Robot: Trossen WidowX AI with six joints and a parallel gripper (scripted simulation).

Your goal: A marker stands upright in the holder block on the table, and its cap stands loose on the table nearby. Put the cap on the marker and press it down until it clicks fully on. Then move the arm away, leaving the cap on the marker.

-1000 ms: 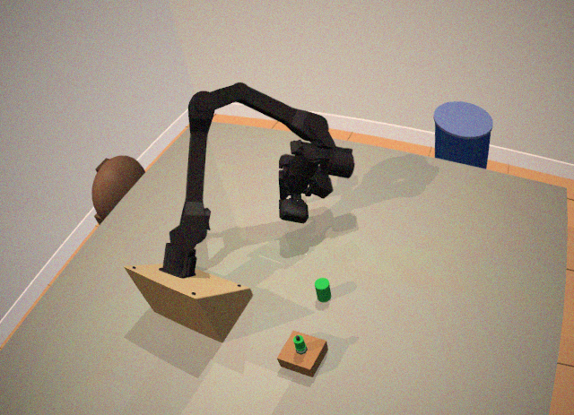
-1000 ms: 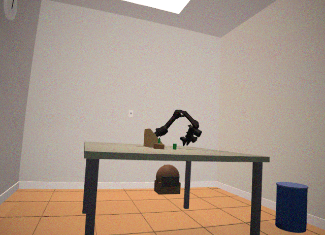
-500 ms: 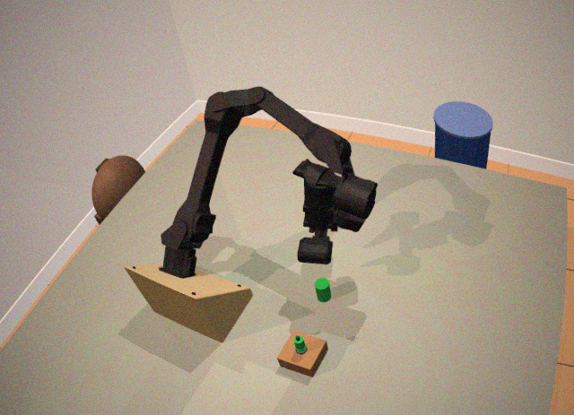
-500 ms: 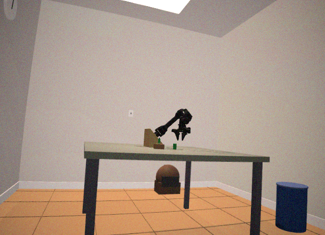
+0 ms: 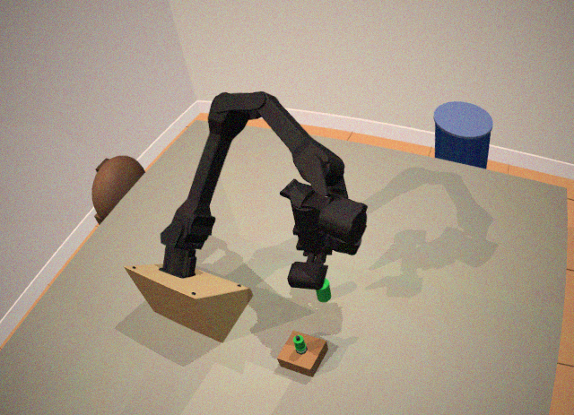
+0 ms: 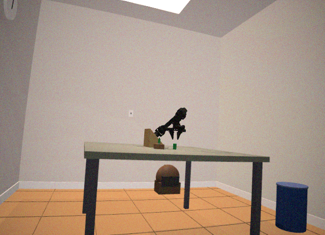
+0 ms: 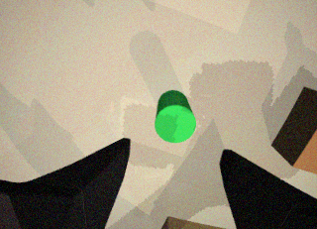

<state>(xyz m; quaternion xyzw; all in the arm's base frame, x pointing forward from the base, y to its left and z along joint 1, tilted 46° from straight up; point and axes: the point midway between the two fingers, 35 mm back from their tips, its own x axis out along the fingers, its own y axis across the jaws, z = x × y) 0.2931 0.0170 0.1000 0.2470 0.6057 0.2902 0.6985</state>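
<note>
The green cap is 6 cm below my gripper tip. Round my gripper tip: holder block: 1 cm ahead, 16 cm to the right, 7 cm below.
</note>
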